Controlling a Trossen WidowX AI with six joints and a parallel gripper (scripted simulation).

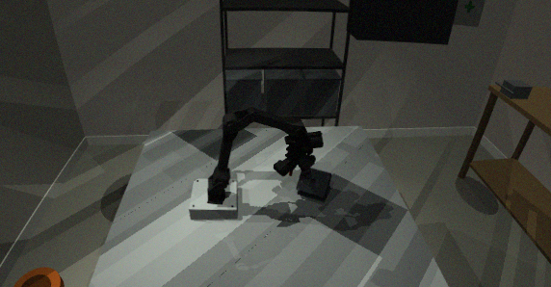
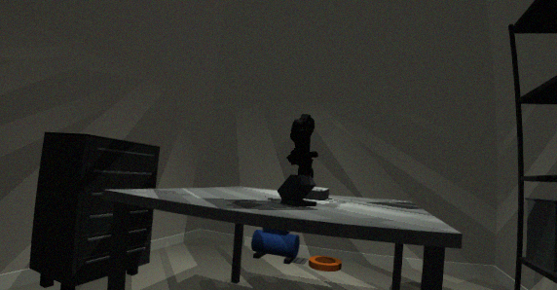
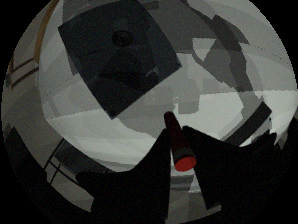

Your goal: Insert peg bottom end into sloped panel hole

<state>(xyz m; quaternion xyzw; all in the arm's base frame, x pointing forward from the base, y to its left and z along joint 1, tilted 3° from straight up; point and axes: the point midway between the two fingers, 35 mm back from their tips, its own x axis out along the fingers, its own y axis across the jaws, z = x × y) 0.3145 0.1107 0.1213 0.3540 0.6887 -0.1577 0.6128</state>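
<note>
My gripper tip is now 100 mm short of the sloped panel, 60 mm above it and 10 mm to the left of it. From my gripper tip the other things lie so: red round peg: 20 mm above.
</note>
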